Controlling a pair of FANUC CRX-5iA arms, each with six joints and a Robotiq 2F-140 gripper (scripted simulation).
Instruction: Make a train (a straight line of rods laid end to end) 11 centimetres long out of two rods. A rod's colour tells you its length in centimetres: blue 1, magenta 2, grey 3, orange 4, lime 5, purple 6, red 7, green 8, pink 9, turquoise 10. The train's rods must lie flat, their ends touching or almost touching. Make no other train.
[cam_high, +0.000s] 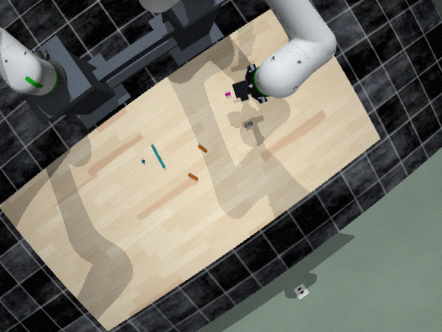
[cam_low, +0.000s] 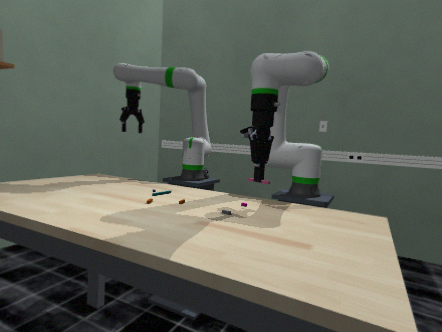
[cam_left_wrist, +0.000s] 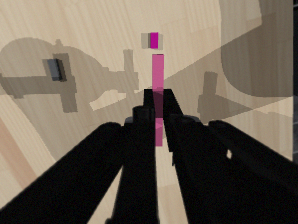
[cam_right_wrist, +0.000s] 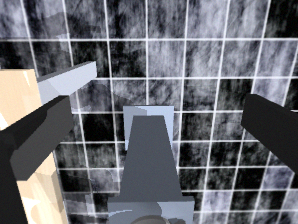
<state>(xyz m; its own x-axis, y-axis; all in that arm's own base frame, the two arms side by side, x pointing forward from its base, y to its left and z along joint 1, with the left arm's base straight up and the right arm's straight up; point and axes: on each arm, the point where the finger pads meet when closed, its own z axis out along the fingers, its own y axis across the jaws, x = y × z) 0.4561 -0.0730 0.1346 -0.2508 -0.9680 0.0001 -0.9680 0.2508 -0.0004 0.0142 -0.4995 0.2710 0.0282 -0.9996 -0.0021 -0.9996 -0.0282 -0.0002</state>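
My left gripper is now 130 mm above the magenta rod, 60 mm to the left of it and 10 mm past it. The rest, counted from my left hand: grey rod (130 mm below, 130 mm ahead, 50 mm to the right); then pink rod (30 mm below); then turquoise rod (420 mm to the right, 130 mm below, 40 mm ahead).
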